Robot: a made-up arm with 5 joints.
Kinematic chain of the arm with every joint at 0, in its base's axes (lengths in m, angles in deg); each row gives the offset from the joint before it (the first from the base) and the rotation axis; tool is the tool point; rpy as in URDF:
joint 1: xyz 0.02 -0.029 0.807 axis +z
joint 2: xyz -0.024 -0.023 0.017 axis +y
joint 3: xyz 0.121 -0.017 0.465 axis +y
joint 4: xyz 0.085 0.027 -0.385 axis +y
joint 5: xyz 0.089 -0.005 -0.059 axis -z
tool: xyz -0.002 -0.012 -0.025 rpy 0 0 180
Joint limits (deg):
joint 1: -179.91..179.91
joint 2: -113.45..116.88
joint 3: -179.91..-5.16
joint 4: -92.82..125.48
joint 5: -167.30..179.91
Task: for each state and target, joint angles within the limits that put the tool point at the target. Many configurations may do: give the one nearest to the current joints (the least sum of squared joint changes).
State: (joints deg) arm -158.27 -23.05 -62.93 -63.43 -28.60
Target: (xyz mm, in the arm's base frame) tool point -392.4 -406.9 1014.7
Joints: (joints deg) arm -134.47 15.55 -41.90 -56.94 -28.03
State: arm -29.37 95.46 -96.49 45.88 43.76
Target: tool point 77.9 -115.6 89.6
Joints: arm -42.10 113.67 -75.69 50.82 42.85
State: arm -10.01 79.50 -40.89 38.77 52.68
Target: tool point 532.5 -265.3 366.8
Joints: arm -22.33 70.63 -70.85 31.90 51.96
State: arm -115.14 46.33 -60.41 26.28 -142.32
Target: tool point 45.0 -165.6 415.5
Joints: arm -75.78 74.61 -24.34 35.25 -144.97
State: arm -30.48 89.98 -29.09 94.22 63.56
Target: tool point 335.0 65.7 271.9
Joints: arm 20.44 86.56 -70.35 81.21 65.06
